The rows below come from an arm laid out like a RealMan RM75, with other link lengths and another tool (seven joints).
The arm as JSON. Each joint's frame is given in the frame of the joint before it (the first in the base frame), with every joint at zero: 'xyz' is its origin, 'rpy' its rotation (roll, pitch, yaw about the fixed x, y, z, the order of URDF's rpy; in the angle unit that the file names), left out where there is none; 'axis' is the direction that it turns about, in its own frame. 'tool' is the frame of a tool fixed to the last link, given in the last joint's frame.
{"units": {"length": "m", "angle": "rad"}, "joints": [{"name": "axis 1", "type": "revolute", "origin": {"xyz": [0.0, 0.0, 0.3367], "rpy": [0.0, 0.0, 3.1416]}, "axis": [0.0, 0.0, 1.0]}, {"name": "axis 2", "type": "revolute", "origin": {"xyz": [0.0, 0.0, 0.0], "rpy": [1.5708, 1.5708, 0.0]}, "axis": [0.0, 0.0, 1.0]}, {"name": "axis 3", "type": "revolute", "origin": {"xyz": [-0.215, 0.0, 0.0], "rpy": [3.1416, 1.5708, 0.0]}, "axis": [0.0, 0.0, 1.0]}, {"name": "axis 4", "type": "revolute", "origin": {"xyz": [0.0, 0.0, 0.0], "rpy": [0.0, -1.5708, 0.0]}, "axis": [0.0, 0.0, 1.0]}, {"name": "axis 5", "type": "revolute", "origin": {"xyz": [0.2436, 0.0, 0.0], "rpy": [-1.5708, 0.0, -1.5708]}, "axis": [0.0, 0.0, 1.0]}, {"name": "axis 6", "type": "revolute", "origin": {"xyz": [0.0, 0.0, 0.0], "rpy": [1.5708, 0.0, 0.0]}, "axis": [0.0, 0.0, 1.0]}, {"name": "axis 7", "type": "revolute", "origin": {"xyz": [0.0, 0.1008, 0.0], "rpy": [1.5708, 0.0, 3.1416]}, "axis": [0.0, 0.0, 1.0]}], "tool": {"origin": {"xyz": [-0.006, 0.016, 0.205], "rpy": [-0.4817, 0.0, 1.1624]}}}
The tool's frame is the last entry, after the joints.
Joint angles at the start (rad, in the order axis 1, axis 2, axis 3, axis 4, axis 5, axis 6, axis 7): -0.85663 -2.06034 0.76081 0.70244 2.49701 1.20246 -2.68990
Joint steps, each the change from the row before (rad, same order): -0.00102 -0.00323 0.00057 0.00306 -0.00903 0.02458 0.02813; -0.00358 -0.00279 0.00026 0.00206 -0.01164 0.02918 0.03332; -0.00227 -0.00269 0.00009 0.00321 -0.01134 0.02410 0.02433; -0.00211 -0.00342 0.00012 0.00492 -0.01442 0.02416 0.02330; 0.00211 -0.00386 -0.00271 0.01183 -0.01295 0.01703 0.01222; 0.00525 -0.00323 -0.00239 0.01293 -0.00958 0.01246 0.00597; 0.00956 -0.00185 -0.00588 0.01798 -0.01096 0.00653 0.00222; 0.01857 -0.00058 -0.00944 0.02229 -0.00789 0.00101 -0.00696; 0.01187 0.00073 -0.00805 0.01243 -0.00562 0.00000 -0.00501; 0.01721 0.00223 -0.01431 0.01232 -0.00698 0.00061 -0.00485; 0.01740 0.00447 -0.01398 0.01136 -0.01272 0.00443 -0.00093; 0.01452 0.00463 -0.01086 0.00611 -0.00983 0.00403 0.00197; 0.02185 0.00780 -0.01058 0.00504 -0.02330 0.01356 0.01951
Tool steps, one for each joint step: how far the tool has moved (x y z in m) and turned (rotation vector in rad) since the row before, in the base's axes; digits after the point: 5 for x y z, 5 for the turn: 0.00573 -0.00653 -0.00360 -0.02495 -0.00504 -0.02929; 0.00775 -0.00739 -0.00382 -0.02902 -0.00747 -0.03665; 0.00691 -0.00589 -0.00263 -0.02195 -0.00941 -0.02810; 0.00815 -0.00559 -0.00225 -0.02009 -0.01316 -0.02871; 0.00648 -0.00238 0.00054 -0.00622 -0.01439 -0.01688; 0.00375 -0.00139 0.00145 -0.00115 -0.01110 -0.00843; 0.00215 0.00178 0.00453 0.01196 -0.01238 -0.00176; -0.00307 0.00352 0.00733 0.02298 -0.01125 0.01572; -0.00245 0.00254 0.00525 0.01612 -0.00857 0.01258; -0.00507 0.00265 0.00713 0.02075 -0.01266 0.02059; -0.00410 0.00209 0.00790 0.01962 -0.01567 0.01609; -0.00436 0.00084 0.00597 0.01373 -0.01091 0.01228; -0.00420 -0.00182 0.00692 0.01110 -0.01647 -0.00013
